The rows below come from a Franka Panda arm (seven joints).
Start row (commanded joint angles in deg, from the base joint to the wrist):
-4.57 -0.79 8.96 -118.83 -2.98 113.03 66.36
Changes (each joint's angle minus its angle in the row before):
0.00 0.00 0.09 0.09 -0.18 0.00 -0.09
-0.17 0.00 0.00 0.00 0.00 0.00 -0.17
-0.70 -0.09 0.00 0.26 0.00 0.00 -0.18
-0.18 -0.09 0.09 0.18 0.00 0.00 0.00
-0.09 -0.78 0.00 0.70 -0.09 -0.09 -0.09
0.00 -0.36 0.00 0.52 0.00 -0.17 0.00
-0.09 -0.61 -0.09 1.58 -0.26 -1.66 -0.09
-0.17 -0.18 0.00 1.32 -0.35 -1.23 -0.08
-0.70 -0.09 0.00 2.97 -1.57 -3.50 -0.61
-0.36 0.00 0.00 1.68 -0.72 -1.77 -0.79
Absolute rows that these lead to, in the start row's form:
-4.57 -0.79 9.05 -118.74 -3.16 113.03 66.27
-4.74 -0.79 9.05 -118.74 -3.16 113.03 66.10
-5.44 -0.88 9.05 -118.48 -3.16 113.03 65.92
-5.62 -0.97 9.14 -118.30 -3.16 113.03 65.92
-5.71 -1.75 9.14 -117.60 -3.25 112.94 65.83
-5.71 -2.11 9.14 -117.08 -3.25 112.77 65.83
-5.80 -2.72 9.05 -115.50 -3.51 111.11 65.74
-5.97 -2.90 9.05 -114.18 -3.86 109.88 65.66
-6.67 -2.99 9.05 -111.21 -5.43 106.38 65.05
-7.03 -2.99 9.05 -109.53 -6.15 104.61 64.26

